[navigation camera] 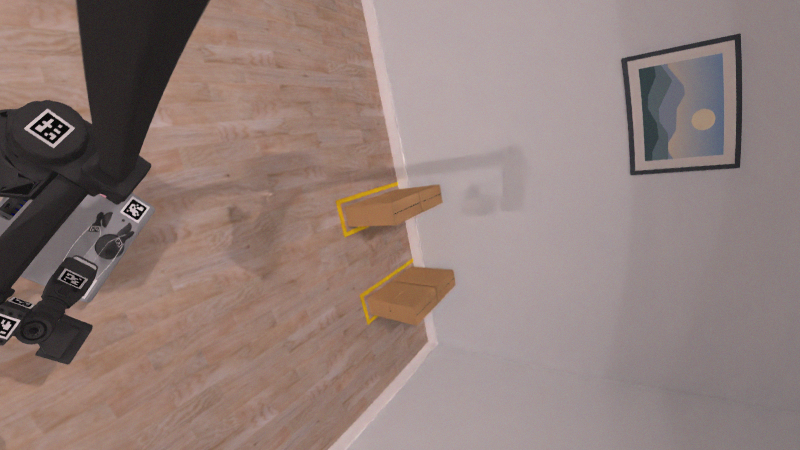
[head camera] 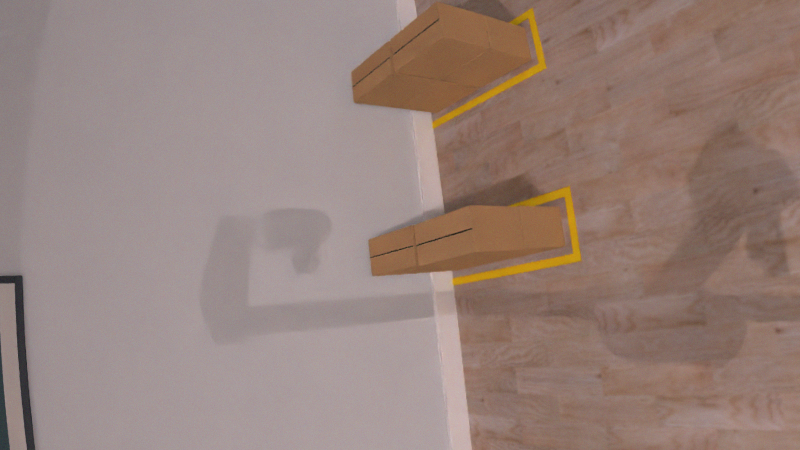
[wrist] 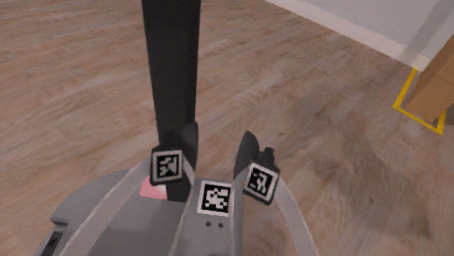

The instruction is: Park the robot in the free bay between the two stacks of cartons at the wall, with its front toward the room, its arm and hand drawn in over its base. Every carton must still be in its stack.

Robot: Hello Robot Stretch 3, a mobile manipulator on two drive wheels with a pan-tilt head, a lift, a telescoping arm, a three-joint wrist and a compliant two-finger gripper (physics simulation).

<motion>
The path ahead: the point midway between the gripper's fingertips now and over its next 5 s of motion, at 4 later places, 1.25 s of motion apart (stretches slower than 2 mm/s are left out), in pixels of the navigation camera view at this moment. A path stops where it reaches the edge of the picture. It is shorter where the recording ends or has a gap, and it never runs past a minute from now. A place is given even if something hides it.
The gripper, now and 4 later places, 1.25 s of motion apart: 120, 219; 131, 225; 161, 257; 194, 290; 224, 318
</motion>
